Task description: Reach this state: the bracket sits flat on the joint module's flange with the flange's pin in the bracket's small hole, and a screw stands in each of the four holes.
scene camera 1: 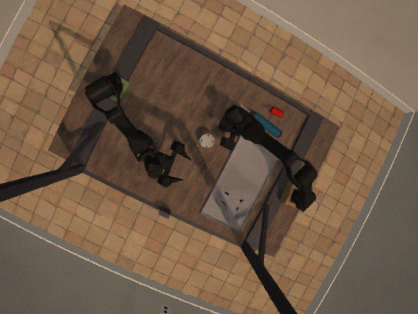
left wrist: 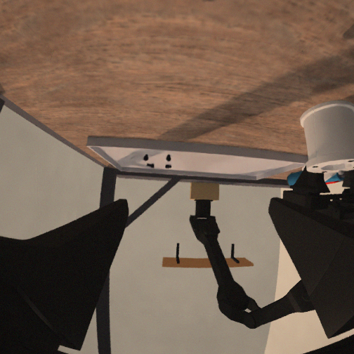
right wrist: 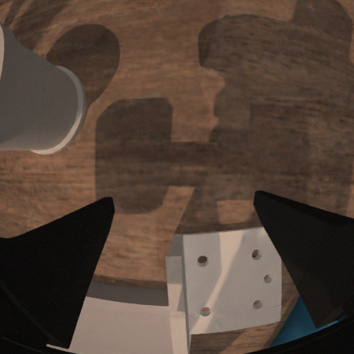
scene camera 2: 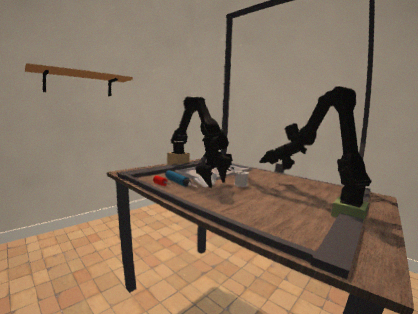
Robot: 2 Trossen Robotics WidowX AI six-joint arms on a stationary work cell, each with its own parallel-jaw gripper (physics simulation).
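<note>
The white joint module stands upright on the table. The white L-shaped bracket lies on the table beside the tray, its holed plate down and its other wall upright; the right arm hides it in scene camera 1. Several black screws stand or lie in the tray. My right gripper is open and empty, low over the table by the bracket. My left gripper is open and empty, raised left of the module in scene camera 1.
A blue-handled screwdriver lies close to the bracket. A red-handled tool lies beyond it. A dark raised rail runs along the table edge.
</note>
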